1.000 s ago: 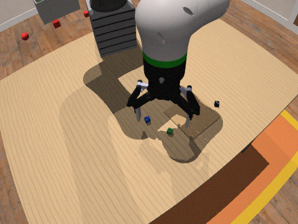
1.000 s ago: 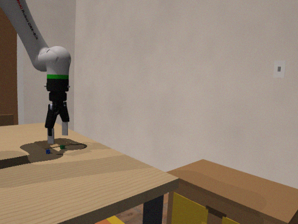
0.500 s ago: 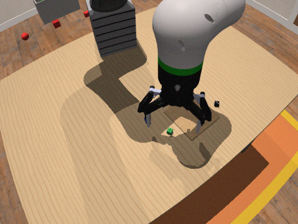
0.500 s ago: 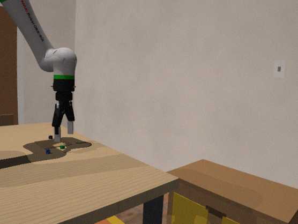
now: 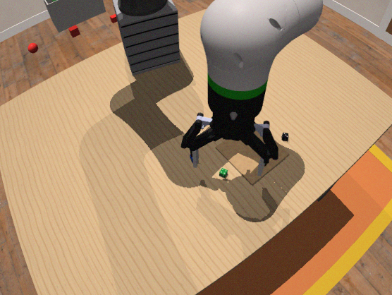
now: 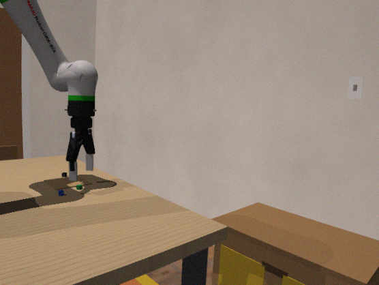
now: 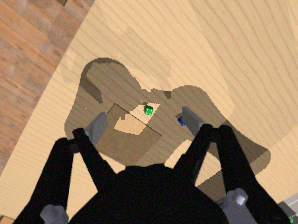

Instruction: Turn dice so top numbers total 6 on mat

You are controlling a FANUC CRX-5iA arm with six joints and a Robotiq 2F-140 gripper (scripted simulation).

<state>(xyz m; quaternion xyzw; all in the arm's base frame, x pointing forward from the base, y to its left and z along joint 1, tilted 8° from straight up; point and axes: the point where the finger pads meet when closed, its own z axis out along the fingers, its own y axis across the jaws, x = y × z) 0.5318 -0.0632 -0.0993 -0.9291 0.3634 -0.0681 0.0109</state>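
Right now the green die is 10 mm behind my hand and 50 mm below it. From my hand the other things lie so: blue die 90 mm behind, 40 mm to the right, 50 mm below; tan mat 20 mm behind, 100 mm to the left, 60 mm below; black die 200 mm to the left, 50 mm below.
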